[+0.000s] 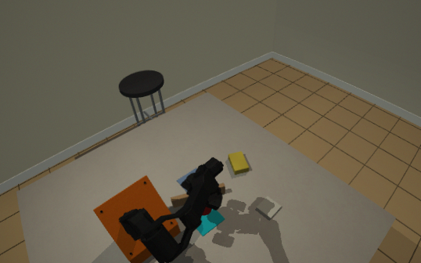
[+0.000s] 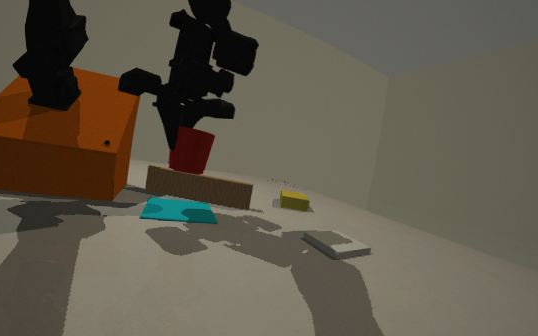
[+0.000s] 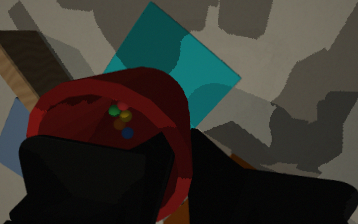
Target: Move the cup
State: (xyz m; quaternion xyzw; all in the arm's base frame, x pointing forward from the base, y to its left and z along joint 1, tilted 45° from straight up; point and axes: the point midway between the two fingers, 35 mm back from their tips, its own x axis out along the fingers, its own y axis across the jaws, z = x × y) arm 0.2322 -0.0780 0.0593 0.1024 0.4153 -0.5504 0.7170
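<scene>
Right now my gripper tip is 110 mm above the teal pad, 20 mm short of it and 10 mm to the right of it. From my gripper tip the other things lie so: red cup: 30 mm ahead, 10 mm to the left; wooden block: 100 mm to the left, 90 mm below, 60 mm ahead.
</scene>
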